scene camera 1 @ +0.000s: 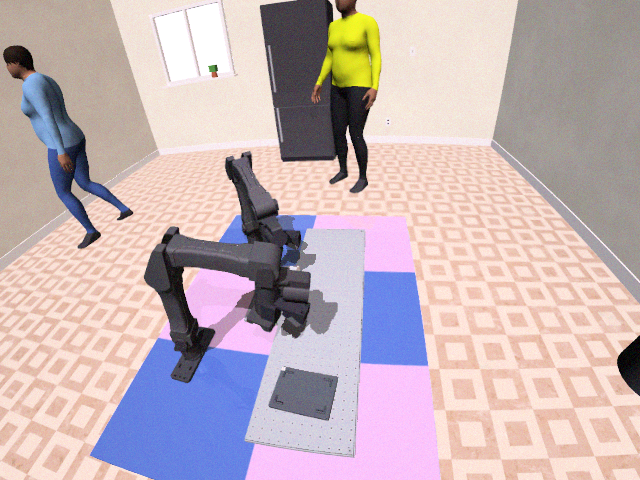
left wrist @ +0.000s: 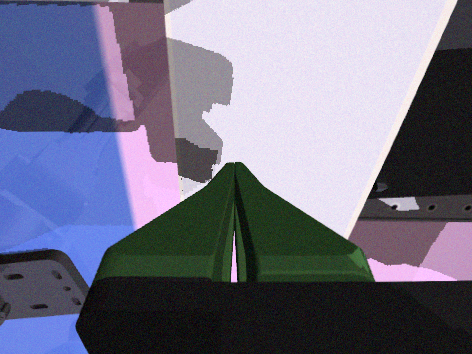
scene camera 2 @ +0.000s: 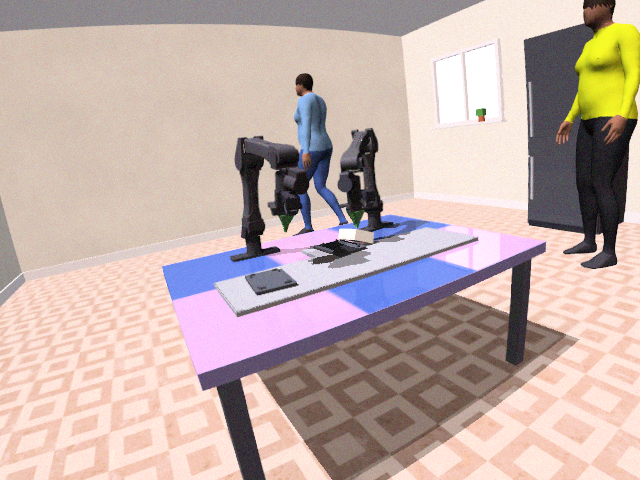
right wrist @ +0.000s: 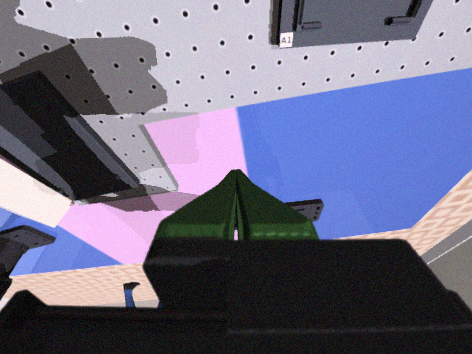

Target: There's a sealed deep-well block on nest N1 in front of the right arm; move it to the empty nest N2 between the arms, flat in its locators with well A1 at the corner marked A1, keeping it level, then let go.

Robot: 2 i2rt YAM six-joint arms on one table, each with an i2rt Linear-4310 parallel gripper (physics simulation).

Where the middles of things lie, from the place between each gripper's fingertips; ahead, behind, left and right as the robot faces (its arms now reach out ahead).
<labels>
Right now the white block [left wrist: 311,104] is 2 cm ahead of my left hand, 2 cm to the right of it and 3 cm below it.
My right hand is 6 cm past the white block, 30 cm to the right of it and 9 cm above it.
</labels>
